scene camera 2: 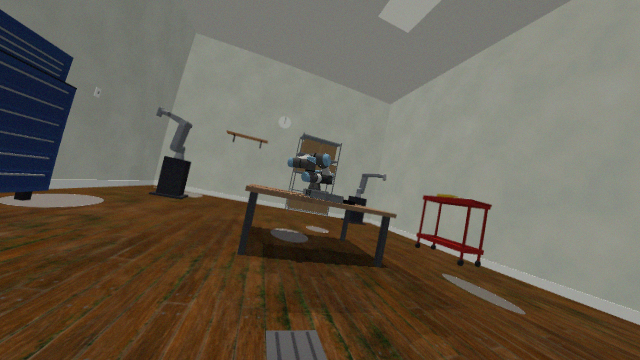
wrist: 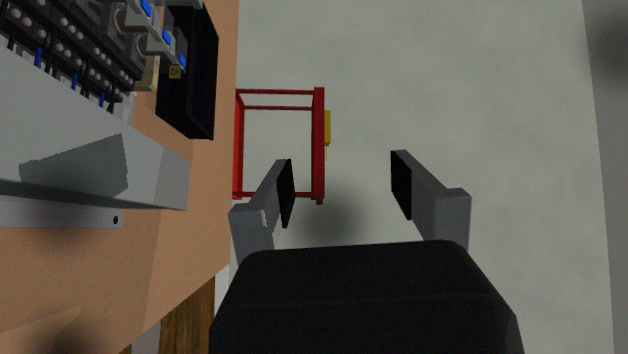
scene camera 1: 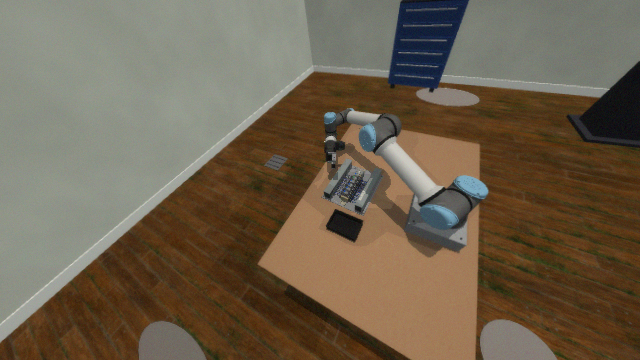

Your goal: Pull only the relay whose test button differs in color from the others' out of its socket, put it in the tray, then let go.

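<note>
A row of relays stands in sockets on a grey panel between two ducts. In the wrist view, several relays show at the upper left; their visible test buttons are blue. The differing button cannot be made out. The black tray lies on the table beyond one end of the panel; what shows of its inside holds no relay. My gripper is open and empty, above the table's edge side near the far end of the left duct, tilted so that the wrist view looks sideways. In scene camera 2 its fingers are too small to tell.
Grey ducts rise along both sides of the relay row. The arm's base stands on the table to the right. A red cart stands away from the table.
</note>
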